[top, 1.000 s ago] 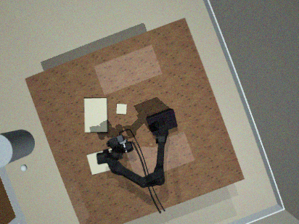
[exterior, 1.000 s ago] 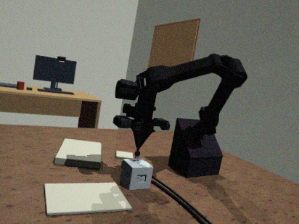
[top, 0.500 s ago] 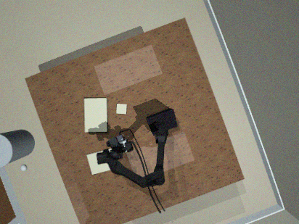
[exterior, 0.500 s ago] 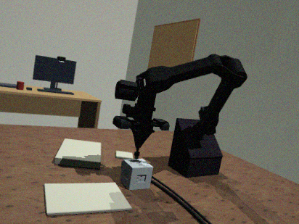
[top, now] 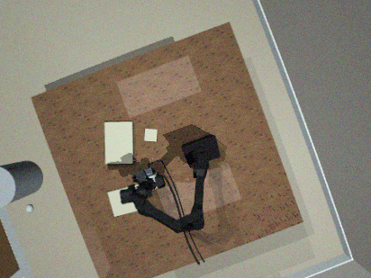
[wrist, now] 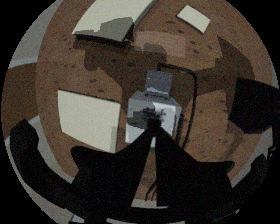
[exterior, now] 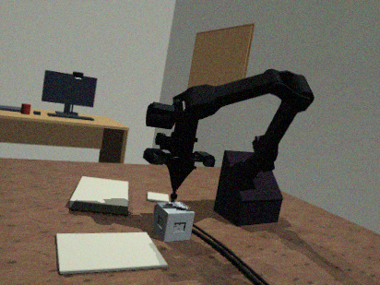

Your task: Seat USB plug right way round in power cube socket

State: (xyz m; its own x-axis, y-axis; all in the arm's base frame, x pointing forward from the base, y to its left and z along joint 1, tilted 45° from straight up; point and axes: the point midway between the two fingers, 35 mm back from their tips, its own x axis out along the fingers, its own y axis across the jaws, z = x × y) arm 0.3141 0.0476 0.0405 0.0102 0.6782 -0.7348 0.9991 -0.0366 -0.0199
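Now: gripper tip 20 mm above the USB plug. Round my gripper tip: thin cream sheet: 190 mm ahead, 80 mm to the left, 120 mm below; then cream tile: 80 mm behind, 240 mm to the right, 120 mm below; then thick cream slab: 110 mm ahead, 270 mm to the right, 110 mm below.
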